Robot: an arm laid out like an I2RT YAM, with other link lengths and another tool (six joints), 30 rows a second.
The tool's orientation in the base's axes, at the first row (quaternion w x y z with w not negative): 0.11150, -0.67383, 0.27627, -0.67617
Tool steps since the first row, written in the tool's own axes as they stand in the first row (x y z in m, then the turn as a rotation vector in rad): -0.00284, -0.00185, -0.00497, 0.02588, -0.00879, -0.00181; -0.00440, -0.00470, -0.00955, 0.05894, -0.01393, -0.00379; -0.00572, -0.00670, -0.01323, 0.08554, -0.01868, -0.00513; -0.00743, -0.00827, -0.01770, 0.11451, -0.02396, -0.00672; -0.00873, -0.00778, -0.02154, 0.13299, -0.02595, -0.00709; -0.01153, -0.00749, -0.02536, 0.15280, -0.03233, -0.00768; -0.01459, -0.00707, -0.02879, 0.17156, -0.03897, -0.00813; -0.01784, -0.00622, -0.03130, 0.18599, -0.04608, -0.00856; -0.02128, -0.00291, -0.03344, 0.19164, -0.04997, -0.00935; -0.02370, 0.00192, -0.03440, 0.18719, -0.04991, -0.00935; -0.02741, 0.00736, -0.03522, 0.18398, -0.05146, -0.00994; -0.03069, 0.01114, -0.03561, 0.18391, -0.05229, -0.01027; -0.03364, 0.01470, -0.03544, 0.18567, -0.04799, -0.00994
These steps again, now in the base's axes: -0.00423, 0.00412, -0.00114, -0.00155, -0.00590, 0.02670; -0.00795, 0.00830, -0.00070, -0.00455, -0.01853, 0.05760; -0.01100, 0.01146, -0.00055, -0.00659, -0.02824, 0.08277; -0.01489, 0.01464, -0.00091, -0.00891, -0.03869, 0.11025; -0.01865, 0.01578, -0.00203, -0.01007, -0.04664, 0.12702; -0.02224, 0.01786, -0.00433, -0.01055, -0.05162, 0.14723; -0.02546, 0.01988, -0.00694, -0.01078, -0.05587, 0.16667; -0.02788, 0.02144, -0.01000, -0.01059, -0.05748, 0.18268; -0.03046, 0.02099, -0.01452, -0.01088, -0.05706, 0.18957; -0.03230, 0.01850, -0.01905, -0.01059, -0.05478, 0.18576; -0.03406, 0.01615, -0.02501, -0.01061, -0.05169, 0.18388; -0.03505, 0.01484, -0.02975, -0.01074, -0.05090, 0.18427; -0.03548, 0.01342, -0.03413, -0.01149, -0.05543, 0.18350
